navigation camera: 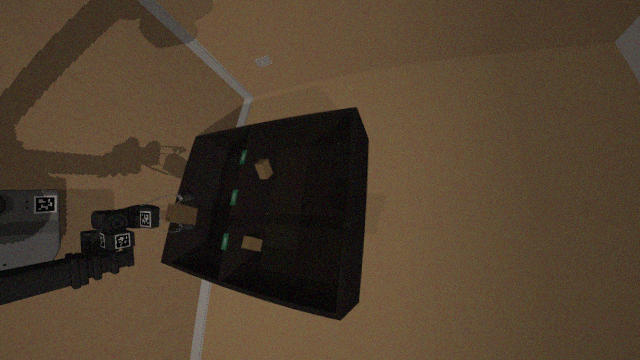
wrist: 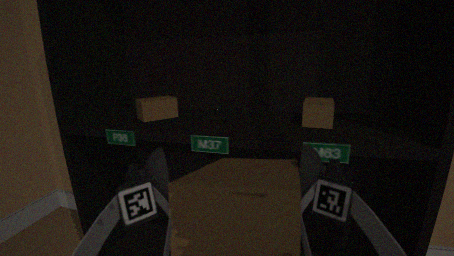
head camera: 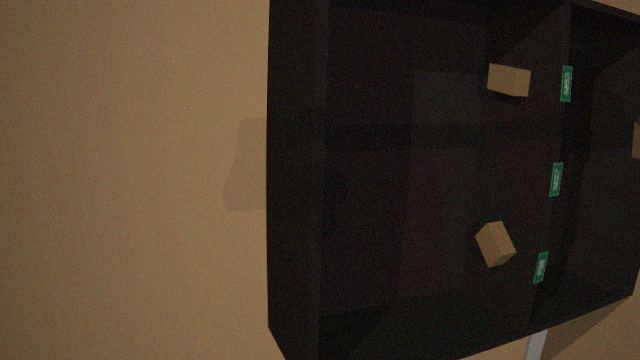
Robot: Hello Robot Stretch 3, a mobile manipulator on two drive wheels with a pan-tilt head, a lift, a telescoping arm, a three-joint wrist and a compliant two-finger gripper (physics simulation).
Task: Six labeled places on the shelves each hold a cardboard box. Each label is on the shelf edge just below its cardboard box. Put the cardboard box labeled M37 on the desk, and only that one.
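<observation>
My gripper [navigation camera: 180, 213] [wrist: 233, 165] is shut on a cardboard box [navigation camera: 186, 215] [wrist: 235, 220], held between both fingertips in front of the shelves. The label M37 [head camera: 556, 179] [navigation camera: 234, 197] [wrist: 210, 144] is the middle one on the shelf edge, and no box stands at its place. One box [head camera: 495, 244] [navigation camera: 264, 169] [wrist: 157, 108] stands by the label P36 or similar [head camera: 540, 267] [navigation camera: 243, 157] [wrist: 120, 137]. Another box [head camera: 509, 80] [navigation camera: 251, 243] [wrist: 318, 112] stands by the label M63 [head camera: 566, 83] [navigation camera: 225, 241] [wrist: 330, 152]. The desk does not show.
The dark shelf unit [head camera: 295, 200] [navigation camera: 354, 215] stands against the tan wall [head camera: 125, 175] [navigation camera: 475, 200]. Its side walls flank the shelf. The robot's arm [navigation camera: 40, 280] reaches from the left in the navigation view. A sliver of cardboard shows at the head view's right edge.
</observation>
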